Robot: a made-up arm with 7 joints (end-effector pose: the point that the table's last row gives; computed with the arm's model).
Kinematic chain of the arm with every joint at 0, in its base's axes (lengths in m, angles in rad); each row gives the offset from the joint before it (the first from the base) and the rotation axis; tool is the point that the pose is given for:
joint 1: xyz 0 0 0.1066 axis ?
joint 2: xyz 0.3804 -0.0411 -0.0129 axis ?
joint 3: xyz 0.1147 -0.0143 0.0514 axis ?
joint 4: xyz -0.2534 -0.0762 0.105 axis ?
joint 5: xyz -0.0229 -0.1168 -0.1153 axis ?
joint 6: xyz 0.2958 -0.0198 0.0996 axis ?
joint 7: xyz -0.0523 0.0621 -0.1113 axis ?
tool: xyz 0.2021 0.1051 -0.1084
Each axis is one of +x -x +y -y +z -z.
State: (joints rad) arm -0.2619 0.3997 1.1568 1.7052 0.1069 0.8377 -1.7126
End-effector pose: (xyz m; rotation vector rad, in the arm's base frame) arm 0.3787 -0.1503 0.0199 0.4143 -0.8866 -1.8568
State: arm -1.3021 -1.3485 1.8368 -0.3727 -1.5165 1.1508 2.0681
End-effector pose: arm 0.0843 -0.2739 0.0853 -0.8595 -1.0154 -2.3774
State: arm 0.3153 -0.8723 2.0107 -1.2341 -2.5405 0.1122 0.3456
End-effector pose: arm 0.1727 -0.4354 -0.3129 0.9030 0.0918 -2.0551
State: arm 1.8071 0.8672 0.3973 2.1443 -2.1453 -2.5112 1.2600
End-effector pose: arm -0.3855 0.0622 0.0156 0.2830 -2.2178 1.4381
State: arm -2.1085 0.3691 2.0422 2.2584 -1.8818 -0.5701 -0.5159
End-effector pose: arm 0.0633 0.4191 0.6072 2.7411 0.4522 1.2558
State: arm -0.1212 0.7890 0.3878 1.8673 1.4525 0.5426 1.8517
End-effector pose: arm 0.7268 0.1870 0.1340 0.8481 0.6557 -0.6525
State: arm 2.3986 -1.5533 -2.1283 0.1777 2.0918 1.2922 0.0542
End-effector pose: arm -0.8045 -0.4509 -0.1490 -0.2275 2.2271 1.2831
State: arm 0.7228 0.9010 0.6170 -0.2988 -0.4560 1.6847 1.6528
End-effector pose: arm 0.3161 -0.8458 0.2462 -2.2138 0.0678 -0.2706
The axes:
joint 1: -z
joint 2: +y
joint 3: -x
joint 4: +z
joint 5: -y
joint 6: -x
joint 7: -z

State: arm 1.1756 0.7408 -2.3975 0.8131 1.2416 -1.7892 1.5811
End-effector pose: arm -0.2277 -0.2704 0.0954 -2.0335 1.8921 -0.8720
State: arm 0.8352 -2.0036 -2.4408 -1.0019 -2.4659 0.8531 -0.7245
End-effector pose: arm 0.1017 -0.4337 -0.4251 -0.5836 1.2223 2.6879
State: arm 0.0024 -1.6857 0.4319 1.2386 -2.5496 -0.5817 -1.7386
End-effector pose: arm 0.4295 -0.1878 -0.2462 0.2273 0.6901 0.4509
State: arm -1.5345 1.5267 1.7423 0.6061 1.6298 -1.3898 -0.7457
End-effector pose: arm -0.2420 0.5482 0.6203 -0.7437 -2.1336 -1.3715
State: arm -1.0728 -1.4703 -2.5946 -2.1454 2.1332 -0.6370 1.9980
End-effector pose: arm 0.4564 0.3828 -0.1745 1.0849 1.4104 -1.2672
